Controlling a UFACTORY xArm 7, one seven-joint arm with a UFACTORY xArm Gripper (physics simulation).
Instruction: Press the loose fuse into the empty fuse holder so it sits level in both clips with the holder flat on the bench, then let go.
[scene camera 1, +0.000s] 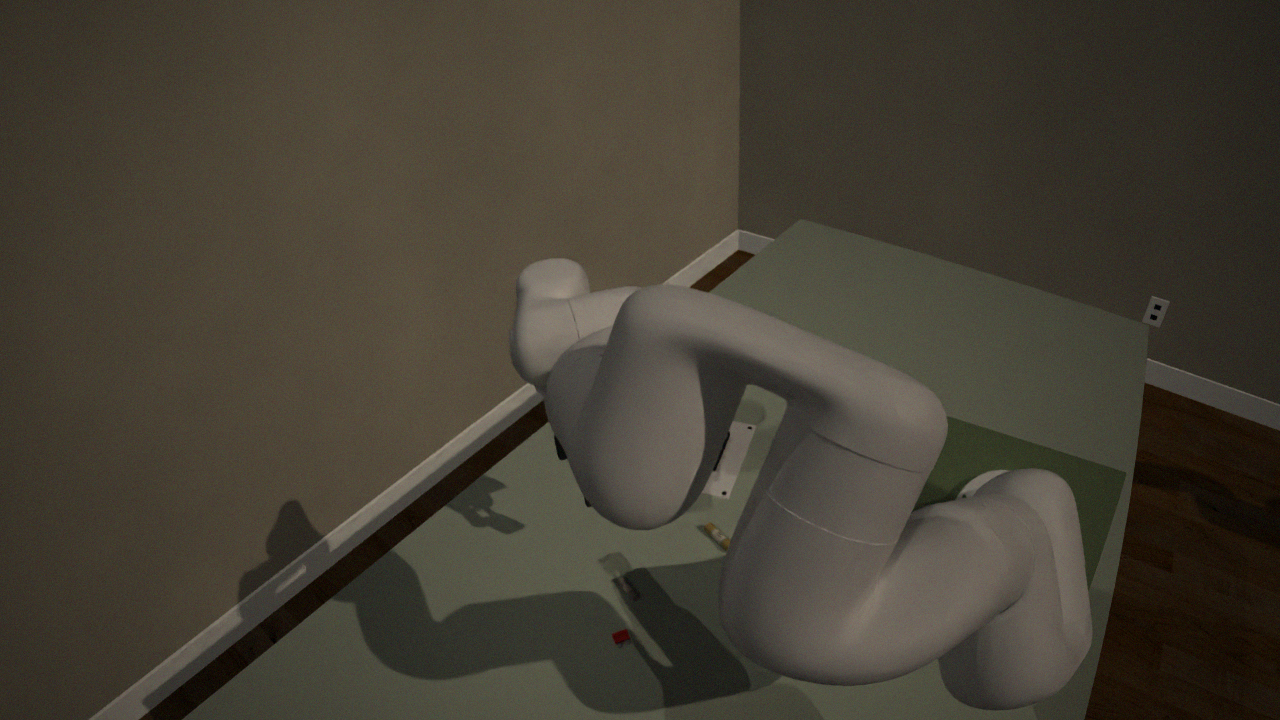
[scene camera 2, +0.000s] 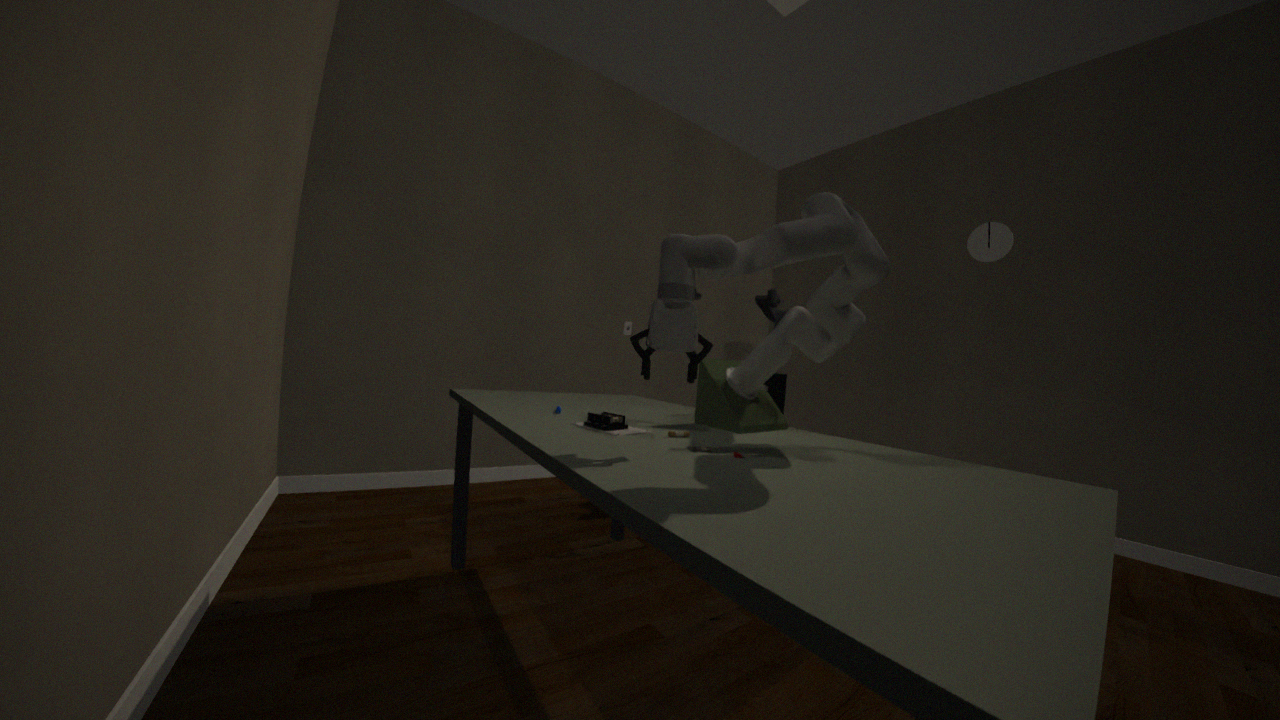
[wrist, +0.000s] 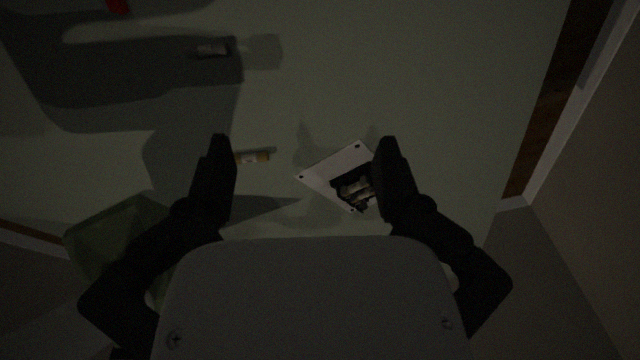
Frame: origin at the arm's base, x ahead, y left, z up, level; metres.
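Where they show: gripper, fingertip midpoint: (scene camera 2: 668, 381) (wrist: 305, 151); arm's base, origin of the base link: (scene camera 2: 740, 384).
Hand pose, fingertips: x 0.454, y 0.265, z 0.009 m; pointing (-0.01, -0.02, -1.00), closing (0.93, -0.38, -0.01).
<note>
Things, the pixels of their centre, and the offset from my fingertips.
- black fuse holder, body centre: (scene camera 1: 705, 444) (wrist: 355, 191) (scene camera 2: 610, 421) dx +0.000, dy -0.250, dz -0.125 m
- tan fuse with a pale label, body centre: (scene camera 1: 719, 537) (wrist: 249, 157) (scene camera 2: 678, 434) dx -0.126, dy -0.122, dz -0.135 m
- pale grey cylinder, body centre: (wrist: 206, 50) (scene camera 1: 628, 589) (scene camera 2: 703, 448) dx -0.087, dy +0.024, dz -0.137 m
- small red piece, body centre: (scene camera 1: 622, 639) (scene camera 2: 739, 455) dx -0.133, dy +0.085, dz -0.139 m
- small blue thing, body centre: (scene camera 2: 558, 410) dx +0.062, dy -0.495, dz -0.135 m
My gripper (scene camera 2: 668, 374) (wrist: 305, 151) is open and empty, pointing down well above the bench. The black fuse holder (scene camera 2: 605, 419) (wrist: 345, 182) is on a white plate (scene camera 1: 741, 440) (scene camera 2: 633, 432) (wrist: 320, 170). Pale cylinders show in it in the wrist view, partly hidden by the right finger; I cannot tell which clips are empty. A tan fuse with a pale label (scene camera 1: 717, 535) (scene camera 2: 678, 434) (wrist: 254, 157) lies on the bench left of the plate in the wrist view. A pale grey cylinder (scene camera 1: 625, 586) (wrist: 212, 49) lies farther off in shadow. The arm hides most of the gripper in scene camera 1.
A small red piece (scene camera 1: 621, 637) (scene camera 2: 738, 454) (wrist: 118, 6) lies beyond the grey cylinder. A small blue thing (scene camera 2: 556, 410) lies beyond the holder. A green surface (scene camera 1: 971, 452) (scene camera 2: 714, 394) (wrist: 107, 232) is by the arm's base. A wall runs along one long bench side.
</note>
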